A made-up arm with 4 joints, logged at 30 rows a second.
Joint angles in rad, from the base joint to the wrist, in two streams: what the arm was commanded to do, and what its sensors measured. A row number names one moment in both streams.
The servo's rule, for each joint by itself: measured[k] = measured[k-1] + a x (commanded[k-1-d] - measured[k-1]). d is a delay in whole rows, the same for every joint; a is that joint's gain. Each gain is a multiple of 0.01, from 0.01 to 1. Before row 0 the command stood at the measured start. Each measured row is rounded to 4 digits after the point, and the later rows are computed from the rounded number. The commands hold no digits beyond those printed.
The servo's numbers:
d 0
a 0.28 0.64 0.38 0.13
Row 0, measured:
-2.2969, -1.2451, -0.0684, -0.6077
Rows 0 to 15, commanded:
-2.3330, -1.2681, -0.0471, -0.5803
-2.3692, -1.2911, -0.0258, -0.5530
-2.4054, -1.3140, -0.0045, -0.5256
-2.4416, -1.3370, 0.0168, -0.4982
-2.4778, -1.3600, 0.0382, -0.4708
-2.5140, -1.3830, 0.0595, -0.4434
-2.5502, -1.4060, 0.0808, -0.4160
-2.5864, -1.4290, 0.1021, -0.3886
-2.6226, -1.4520, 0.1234, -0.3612
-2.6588, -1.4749, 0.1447, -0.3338
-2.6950, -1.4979, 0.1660, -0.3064
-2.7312, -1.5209, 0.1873, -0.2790
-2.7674, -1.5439, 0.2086, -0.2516
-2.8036, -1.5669, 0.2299, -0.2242
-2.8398, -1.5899, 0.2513, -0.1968
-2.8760, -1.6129, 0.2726, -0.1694
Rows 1 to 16, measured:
-2.3070, -1.2598, -0.0603, -0.6041
-2.3244, -1.2798, -0.0472, -0.5975
-2.3471, -1.3017, -0.0310, -0.5882
-2.3736, -1.3243, -0.0128, -0.5765
-2.4028, -1.3471, 0.0066, -0.5628
-2.4339, -1.3701, 0.0267, -0.5473
-2.4665, -1.3931, 0.0473, -0.5302
-2.5001, -1.4161, 0.0681, -0.5118
-2.5344, -1.4391, 0.0891, -0.4922
-2.5692, -1.4620, 0.1102, -0.4716
-2.6044, -1.4850, 0.1314, -0.4501
-2.6399, -1.5080, 0.1526, -0.4279
-2.6756, -1.5310, 0.1739, -0.4050
-2.7114, -1.5540, 0.1952, -0.3815
-2.7474, -1.5770, 0.2165, -0.3575
-2.7834, -1.6000, 0.2378, -0.3330

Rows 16 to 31, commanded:
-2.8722, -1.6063, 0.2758, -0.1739
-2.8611, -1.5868, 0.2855, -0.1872
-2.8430, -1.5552, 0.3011, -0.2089
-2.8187, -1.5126, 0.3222, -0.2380
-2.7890, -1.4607, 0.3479, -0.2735
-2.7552, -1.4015, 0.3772, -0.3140
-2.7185, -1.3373, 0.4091, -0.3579
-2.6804, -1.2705, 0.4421, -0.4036
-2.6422, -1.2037, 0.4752, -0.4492
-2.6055, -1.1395, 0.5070, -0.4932
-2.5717, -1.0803, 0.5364, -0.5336
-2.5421, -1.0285, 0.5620, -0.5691
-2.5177, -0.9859, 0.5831, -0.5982
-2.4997, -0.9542, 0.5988, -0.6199
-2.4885, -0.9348, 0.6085, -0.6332
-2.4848, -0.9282, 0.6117, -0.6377
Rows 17 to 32, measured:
-2.8083, -1.6040, 0.2522, -0.3123
-2.8231, -1.5930, 0.2649, -0.2960
-2.8287, -1.5688, 0.2787, -0.2847
-2.8259, -1.5328, 0.2952, -0.2786
-2.8156, -1.4867, 0.3152, -0.2779
-2.7987, -1.4322, 0.3388, -0.2826
-2.7762, -1.3715, 0.3655, -0.2924
-2.7494, -1.3069, 0.3946, -0.3069
-2.7194, -1.2409, 0.4252, -0.3254
-2.6875, -1.1760, 0.4563, -0.3472
-2.6551, -1.1148, 0.4867, -0.3714
-2.6235, -1.0596, 0.5153, -0.3971
-2.5939, -1.0124, 0.5411, -0.4232
-2.5675, -0.9752, 0.5630, -0.4488
-2.5454, -0.9493, 0.5803, -0.4728
-2.5284, -0.9358, 0.5922, -0.4942

